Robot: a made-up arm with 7 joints. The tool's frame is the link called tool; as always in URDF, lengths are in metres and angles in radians. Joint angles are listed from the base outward. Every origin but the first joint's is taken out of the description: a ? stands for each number. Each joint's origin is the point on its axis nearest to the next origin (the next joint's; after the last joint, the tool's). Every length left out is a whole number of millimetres.
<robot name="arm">
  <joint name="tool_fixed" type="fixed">
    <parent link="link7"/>
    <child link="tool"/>
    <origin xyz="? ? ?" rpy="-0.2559 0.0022 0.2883"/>
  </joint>
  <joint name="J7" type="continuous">
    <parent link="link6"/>
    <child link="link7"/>
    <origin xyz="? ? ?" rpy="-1.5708 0 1.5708"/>
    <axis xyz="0 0 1"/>
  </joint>
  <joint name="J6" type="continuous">
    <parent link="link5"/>
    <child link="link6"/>
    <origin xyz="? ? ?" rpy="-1.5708 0 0"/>
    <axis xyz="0 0 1"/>
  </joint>
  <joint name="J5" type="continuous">
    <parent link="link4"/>
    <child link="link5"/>
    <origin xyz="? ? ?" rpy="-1.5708 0 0"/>
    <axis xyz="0 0 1"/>
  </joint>
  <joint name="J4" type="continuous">
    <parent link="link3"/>
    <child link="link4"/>
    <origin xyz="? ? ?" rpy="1.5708 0 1.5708"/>
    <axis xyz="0 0 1"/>
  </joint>
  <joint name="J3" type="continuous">
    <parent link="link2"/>
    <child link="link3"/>
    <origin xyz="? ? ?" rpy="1.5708 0 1.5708"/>
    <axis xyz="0 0 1"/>
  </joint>
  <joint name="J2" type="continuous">
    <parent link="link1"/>
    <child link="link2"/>
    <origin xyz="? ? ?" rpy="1.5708 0 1.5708"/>
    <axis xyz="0 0 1"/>
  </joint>
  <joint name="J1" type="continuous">
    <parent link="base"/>
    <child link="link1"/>
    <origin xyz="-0.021 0.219 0.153" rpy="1.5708 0 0"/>
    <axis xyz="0 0 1"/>
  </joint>
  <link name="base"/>
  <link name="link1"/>
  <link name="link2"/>
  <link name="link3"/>
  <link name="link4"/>
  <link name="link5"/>
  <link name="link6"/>
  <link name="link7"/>
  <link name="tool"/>
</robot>
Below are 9 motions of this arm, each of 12 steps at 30 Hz.
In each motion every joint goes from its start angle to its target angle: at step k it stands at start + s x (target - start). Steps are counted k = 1, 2, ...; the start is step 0. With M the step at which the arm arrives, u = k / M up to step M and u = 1 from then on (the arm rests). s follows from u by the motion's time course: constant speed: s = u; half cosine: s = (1 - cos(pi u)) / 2; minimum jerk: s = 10 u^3 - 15 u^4 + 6 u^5.
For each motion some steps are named. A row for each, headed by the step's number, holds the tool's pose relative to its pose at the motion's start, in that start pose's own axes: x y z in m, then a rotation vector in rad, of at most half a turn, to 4 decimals.
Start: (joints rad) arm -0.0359 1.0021 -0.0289 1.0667 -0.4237 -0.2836 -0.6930
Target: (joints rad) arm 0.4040 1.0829 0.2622 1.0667 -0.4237 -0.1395 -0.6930
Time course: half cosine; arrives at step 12
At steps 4, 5, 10, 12:
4: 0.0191 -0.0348 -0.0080 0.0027 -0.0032 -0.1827
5: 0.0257 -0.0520 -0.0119 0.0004 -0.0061 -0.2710
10: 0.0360 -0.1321 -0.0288 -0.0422 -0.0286 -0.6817
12: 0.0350 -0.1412 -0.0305 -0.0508 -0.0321 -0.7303

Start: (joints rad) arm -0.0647 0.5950 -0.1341 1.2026 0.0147 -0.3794 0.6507
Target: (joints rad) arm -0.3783 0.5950 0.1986 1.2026 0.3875 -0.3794 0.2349
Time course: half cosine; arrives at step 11
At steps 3, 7, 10, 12:
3: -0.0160 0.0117 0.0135 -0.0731 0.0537 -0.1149
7: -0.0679 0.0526 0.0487 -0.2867 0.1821 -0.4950
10: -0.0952 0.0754 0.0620 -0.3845 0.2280 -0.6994
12: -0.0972 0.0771 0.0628 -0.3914 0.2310 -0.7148

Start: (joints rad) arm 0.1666 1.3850 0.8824 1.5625 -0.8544 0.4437 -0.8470
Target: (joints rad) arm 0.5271 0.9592 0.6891 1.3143 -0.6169 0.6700 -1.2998
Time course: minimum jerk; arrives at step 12
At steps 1, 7, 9, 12:
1: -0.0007 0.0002 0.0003 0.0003 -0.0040 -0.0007
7: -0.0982 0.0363 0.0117 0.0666 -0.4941 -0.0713
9: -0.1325 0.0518 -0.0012 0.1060 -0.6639 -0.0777
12: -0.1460 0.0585 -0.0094 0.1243 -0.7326 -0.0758

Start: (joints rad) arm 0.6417 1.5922 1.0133 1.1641 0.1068 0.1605 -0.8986
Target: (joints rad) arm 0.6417 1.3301 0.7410 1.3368 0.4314 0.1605 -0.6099
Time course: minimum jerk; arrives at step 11
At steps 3, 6, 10, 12:
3: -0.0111 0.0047 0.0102 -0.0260 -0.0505 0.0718
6: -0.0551 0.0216 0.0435 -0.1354 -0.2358 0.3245
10: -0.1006 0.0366 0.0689 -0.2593 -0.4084 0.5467
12: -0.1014 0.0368 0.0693 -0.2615 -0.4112 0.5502

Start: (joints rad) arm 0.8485 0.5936 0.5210 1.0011 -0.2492 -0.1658 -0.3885
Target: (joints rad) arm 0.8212 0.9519 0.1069 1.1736 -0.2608 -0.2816 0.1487
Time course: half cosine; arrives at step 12
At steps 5, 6, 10, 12:
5: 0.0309 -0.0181 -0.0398 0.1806 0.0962 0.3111
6: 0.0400 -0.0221 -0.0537 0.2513 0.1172 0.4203
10: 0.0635 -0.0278 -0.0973 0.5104 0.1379 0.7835
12: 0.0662 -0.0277 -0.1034 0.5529 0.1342 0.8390

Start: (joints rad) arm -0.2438 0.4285 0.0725 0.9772 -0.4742 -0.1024 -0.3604
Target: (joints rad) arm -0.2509 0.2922 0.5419 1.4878 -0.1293 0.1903 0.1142
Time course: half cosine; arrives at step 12
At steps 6, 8, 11, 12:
6: -0.0112 -0.0239 -0.0278 -0.3260 0.0313 -0.0244
8: -0.0232 -0.0379 -0.0374 -0.4765 0.0787 -0.0171
11: -0.0381 -0.0507 -0.0441 -0.6023 0.1417 -0.0007
12: -0.0394 -0.0516 -0.0445 -0.6108 0.1470 0.0008

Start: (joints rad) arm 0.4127 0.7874 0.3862 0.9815 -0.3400 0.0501 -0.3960
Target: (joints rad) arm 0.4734 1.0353 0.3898 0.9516 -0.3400 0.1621 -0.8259
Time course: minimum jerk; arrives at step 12
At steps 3, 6, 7, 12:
3: 0.0020 -0.0095 -0.0048 0.0155 0.0114 -0.0635
6: 0.0078 -0.0453 -0.0243 0.0743 0.0597 -0.3079
7: 0.0092 -0.0588 -0.0321 0.0968 0.0804 -0.4030
12: 0.0106 -0.0887 -0.0506 0.1474 0.1309 -0.6186

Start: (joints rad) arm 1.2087 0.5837 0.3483 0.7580 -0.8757 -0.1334 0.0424
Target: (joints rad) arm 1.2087 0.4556 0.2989 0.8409 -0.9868 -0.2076 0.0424
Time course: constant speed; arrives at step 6
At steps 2, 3, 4, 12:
2: 0.0065 0.0156 -0.0119 0.0383 0.0488 0.0311
3: 0.0094 0.0233 -0.0182 0.0571 0.0738 0.0461
4: 0.0121 0.0311 -0.0245 0.0755 0.0991 0.0607
12: 0.0169 0.0465 -0.0377 0.1117 0.1509 0.0886

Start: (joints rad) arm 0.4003 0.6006 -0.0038 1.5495 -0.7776 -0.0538 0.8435
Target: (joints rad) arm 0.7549 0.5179 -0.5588 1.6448 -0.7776 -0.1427 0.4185
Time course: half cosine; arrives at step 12
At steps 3, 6, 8, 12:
3: 0.0081 -0.0071 -0.0220 0.0768 0.0643 -0.0510
6: 0.0222 -0.0208 -0.0761 0.2590 0.2303 -0.1714
8: 0.0280 -0.0272 -0.1142 0.3848 0.3558 -0.2512
12: 0.0307 -0.0307 -0.1511 0.5080 0.4871 -0.3238

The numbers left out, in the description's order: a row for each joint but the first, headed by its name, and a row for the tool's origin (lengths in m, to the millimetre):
tool: -0.002 -0.023 0
J7: -0.046 -0.023 0
J6: 0.026 0.01 0
J5: -0.006 -0.22 0
J4: -0.006 0.022 0
J3: -0.301 -0.012 0
J2: -0.023 0.002 0

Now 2 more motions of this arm.
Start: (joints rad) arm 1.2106 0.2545 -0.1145 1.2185 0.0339 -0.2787 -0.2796
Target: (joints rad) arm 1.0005 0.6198 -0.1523 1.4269 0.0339 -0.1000 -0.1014
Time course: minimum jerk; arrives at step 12
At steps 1, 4, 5, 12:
1: -0.0004 -0.0006 -0.0002 0.0017 -0.0014 0.0009
4: -0.0158 -0.0228 -0.0104 0.0711 -0.0585 0.0394
5: -0.0256 -0.0365 -0.0182 0.1164 -0.0984 0.0665
12: -0.0645 -0.0891 -0.0643 0.3204 -0.3068 0.2114

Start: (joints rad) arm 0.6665 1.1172 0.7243 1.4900 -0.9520 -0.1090 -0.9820
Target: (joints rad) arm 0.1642 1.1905 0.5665 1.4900 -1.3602 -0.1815 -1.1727
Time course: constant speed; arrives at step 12
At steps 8, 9, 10, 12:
8: -0.0219 0.0255 -0.0252 0.0311 0.4664 0.3157
9: -0.0260 0.0283 -0.0284 0.0245 0.5275 0.3527
10: -0.0304 0.0308 -0.0316 0.0156 0.5890 0.3891
12: -0.0401 0.0353 -0.0378 -0.0094 0.7126 0.4604

